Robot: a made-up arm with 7 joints.
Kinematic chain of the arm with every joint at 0, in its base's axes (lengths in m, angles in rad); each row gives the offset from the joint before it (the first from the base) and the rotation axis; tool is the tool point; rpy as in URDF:
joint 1: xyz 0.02 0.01 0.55 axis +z
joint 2: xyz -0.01 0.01 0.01 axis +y
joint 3: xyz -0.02 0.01 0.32 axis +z
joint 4: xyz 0.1 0 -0.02 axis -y
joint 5: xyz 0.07 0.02 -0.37 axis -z
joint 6: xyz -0.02 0 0.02 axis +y
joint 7: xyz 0.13 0 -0.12 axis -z
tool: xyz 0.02 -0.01 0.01 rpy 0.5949 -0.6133 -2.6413
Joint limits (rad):
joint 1: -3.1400..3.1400
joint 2: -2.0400..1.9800
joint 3: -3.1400..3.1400
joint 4: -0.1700..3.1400
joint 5: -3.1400..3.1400
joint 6: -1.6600..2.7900
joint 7: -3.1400..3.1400
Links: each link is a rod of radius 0.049 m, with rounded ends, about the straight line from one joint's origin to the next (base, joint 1, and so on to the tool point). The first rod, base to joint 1, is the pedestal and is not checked.
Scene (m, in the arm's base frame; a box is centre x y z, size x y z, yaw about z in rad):
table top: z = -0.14
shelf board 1: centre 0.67 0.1 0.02 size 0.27 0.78 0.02 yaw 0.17
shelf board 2: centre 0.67 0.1 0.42 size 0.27 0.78 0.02 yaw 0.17
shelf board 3: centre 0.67 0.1 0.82 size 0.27 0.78 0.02 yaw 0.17
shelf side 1: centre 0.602 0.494 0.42 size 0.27 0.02 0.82 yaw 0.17
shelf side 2: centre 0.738 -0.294 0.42 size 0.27 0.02 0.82 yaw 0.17
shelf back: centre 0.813 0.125 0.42 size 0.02 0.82 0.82 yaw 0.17
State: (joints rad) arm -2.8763 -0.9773 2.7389 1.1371 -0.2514 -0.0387 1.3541
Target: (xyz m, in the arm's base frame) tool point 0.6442 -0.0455 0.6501
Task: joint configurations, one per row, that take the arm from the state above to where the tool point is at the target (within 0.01 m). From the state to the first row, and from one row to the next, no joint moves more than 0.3 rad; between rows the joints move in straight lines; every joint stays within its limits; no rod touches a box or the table.
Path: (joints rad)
1: -2.8713 -0.9022 2.7179 0.9194 -0.2441 -0.0413 1.3694
2: -2.8663 -0.8271 2.6970 0.7016 -0.2368 -0.0439 1.3847
3: -2.8613 -0.7520 2.6760 0.4839 -0.2295 -0.0465 1.4001
4: -2.8971 -0.4799 2.6774 0.3889 -0.2261 -0.2156 1.4010
5: -2.9328 -0.2077 2.6788 0.2939 -0.2227 -0.3846 1.4020
6: -2.9685 0.0644 2.6802 0.1988 -0.2193 -0.5537 1.4030
7: -3.0042 0.3365 2.6816 0.1038 -0.2159 -0.7228 1.4039
8: -2.9572 0.1437 2.6907 0.3851 -0.2237 -0.5935 1.3935
9: -2.9103 -0.0491 2.6998 0.6664 -0.2315 -0.4642 1.3831
10: -2.8633 -0.2418 2.7090 0.9477 -0.2393 -0.3349 1.3727

